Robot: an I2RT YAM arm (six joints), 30 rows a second.
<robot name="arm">
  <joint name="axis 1" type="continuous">
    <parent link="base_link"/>
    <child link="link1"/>
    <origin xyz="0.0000 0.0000 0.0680" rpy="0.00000 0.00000 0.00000"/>
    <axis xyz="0 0 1"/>
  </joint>
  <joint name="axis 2" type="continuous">
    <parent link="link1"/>
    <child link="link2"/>
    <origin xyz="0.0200 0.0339 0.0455" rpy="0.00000 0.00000 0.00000"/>
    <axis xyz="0 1 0"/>
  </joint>
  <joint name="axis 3" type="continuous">
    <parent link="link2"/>
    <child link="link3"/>
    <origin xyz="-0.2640 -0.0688 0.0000" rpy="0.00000 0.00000 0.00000"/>
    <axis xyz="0 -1 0"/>
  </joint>
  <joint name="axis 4" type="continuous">
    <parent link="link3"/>
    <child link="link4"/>
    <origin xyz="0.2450 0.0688 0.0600" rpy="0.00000 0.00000 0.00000"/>
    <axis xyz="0 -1 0"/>
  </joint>
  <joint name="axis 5" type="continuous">
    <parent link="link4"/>
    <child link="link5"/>
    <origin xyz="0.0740 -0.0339 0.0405" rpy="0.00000 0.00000 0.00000"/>
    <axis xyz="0 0 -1"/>
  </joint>
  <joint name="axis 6" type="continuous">
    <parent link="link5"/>
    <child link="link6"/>
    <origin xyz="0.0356 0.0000 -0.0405" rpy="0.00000 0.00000 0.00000"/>
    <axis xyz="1 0 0"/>
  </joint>
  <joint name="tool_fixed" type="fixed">
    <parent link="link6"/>
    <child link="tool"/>
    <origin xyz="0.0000 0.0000 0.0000" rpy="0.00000 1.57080 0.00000"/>
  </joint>
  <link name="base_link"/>
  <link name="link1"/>
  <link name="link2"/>
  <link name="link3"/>
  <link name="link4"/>
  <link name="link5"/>
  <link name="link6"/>
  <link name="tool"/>
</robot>
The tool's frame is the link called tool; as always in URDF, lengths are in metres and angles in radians. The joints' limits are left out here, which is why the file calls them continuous.
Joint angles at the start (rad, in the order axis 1, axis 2, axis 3, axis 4, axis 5, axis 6):
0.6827, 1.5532, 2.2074, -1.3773, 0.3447, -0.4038
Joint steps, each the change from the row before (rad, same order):
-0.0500, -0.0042, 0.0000, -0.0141, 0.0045, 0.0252
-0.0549, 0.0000, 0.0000, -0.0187, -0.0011, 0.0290
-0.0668, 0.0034, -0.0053, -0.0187, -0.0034, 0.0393
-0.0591, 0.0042, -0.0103, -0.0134, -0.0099, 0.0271
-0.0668, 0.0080, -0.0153, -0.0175, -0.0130, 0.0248
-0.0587, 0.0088, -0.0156, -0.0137, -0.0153, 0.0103
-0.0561, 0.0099, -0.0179, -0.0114, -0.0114, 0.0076
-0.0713, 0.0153, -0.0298, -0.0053, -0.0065, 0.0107
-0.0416, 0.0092, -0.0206, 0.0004, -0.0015, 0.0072
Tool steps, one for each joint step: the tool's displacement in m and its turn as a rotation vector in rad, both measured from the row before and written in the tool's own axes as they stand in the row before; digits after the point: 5 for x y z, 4 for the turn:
0.00732, -0.01083, 0.00182, 0.0308, 0.0350, 0.0531
0.00736, -0.01117, 0.00394, 0.0260, 0.0423, 0.0575
0.00802, -0.01299, 0.00738, 0.0289, 0.0538, 0.0735
0.00635, -0.01104, 0.00839, 0.0184, 0.0478, 0.0575
0.00689, -0.01213, 0.01154, 0.0165, 0.0611, 0.0582
0.00537, -0.01070, 0.01131, 0.0094, 0.0541, 0.0411
0.00481, -0.01045, 0.01200, 0.0103, 0.0546, 0.0381
0.00532, -0.01367, 0.01785, 0.0189, 0.0713, 0.0518
0.00261, -0.00818, 0.01137, 0.0122, 0.0419, 0.0322

